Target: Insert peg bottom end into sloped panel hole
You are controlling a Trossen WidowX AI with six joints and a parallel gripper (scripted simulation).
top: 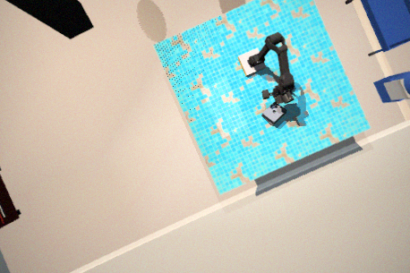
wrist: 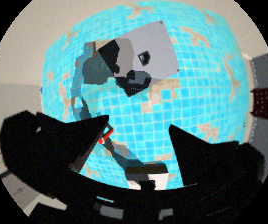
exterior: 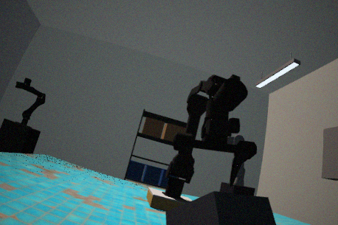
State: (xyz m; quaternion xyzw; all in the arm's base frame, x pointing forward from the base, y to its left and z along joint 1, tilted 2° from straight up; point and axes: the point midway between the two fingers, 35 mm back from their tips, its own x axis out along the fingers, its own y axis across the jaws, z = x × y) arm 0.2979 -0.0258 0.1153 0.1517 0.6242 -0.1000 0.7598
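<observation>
My gripper tip is now 5 cm past the red peg, 11 cm to the right of it and 7 cm above it. Round my gripper tip: grey sloped panel: 12 cm ahead, 3 cm to the right, 5 cm below.
</observation>
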